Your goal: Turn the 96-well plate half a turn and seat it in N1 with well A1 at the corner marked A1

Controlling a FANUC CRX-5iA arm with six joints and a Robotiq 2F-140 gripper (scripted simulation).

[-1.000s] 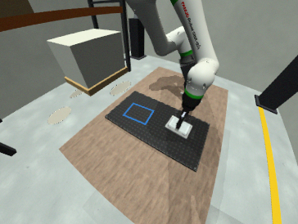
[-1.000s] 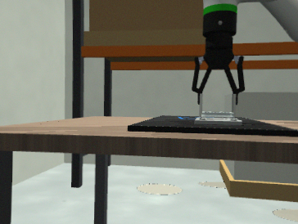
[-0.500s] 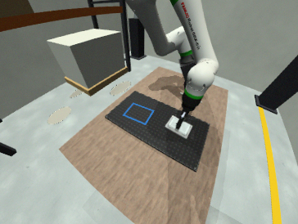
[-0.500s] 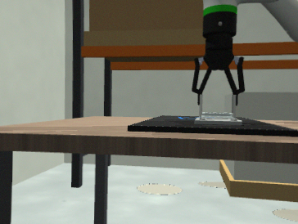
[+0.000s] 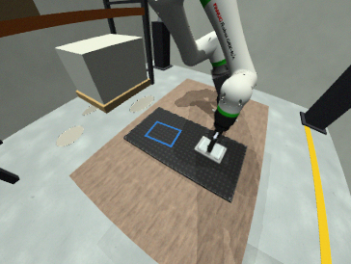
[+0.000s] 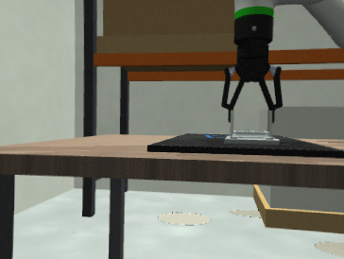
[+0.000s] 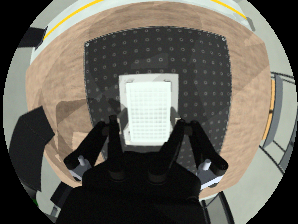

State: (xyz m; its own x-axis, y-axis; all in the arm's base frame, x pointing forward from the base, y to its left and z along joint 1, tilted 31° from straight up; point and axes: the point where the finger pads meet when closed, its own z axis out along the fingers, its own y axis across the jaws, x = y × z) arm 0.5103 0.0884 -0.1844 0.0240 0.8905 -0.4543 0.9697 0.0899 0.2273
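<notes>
Now: hand 2 cm above the white 96-well plate. From my hand the other things lie so: grey plate nest N1: 3 cm below.
</notes>
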